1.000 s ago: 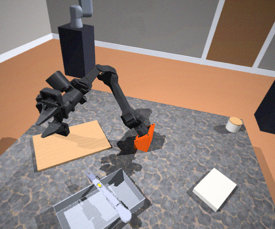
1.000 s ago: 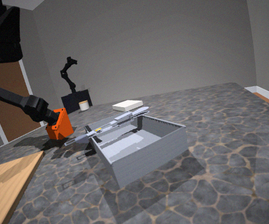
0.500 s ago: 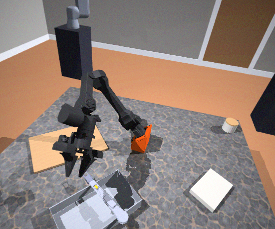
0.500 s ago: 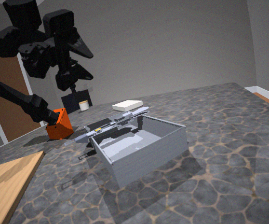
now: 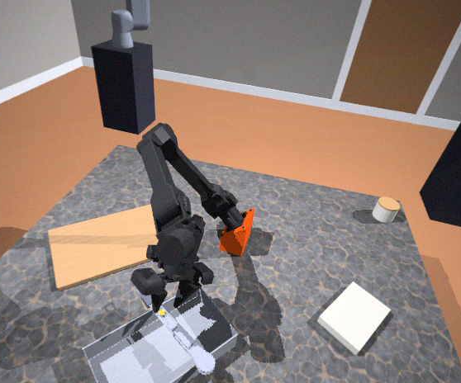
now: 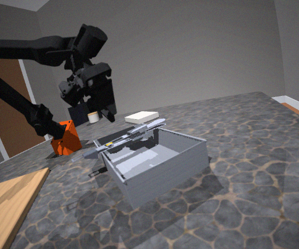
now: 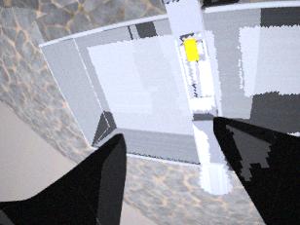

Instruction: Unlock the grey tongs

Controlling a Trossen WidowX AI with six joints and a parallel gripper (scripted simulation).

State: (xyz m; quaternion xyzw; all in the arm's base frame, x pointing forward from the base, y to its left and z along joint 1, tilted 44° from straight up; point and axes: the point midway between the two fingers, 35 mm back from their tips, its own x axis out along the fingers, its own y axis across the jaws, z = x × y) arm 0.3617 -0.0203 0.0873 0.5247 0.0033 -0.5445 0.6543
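Right now my gripper tip is 20 mm past the yellow lock piece, 20 mm to the left of it and 60 mm above it. From my gripper tip the other things lie so: white flat block: 210 mm behind, 470 mm to the left, 110 mm below; wooden board: 240 mm behind, 280 mm to the right, 120 mm below; grey roasting tin: 40 mm ahead, 10 mm to the left, 100 mm below.
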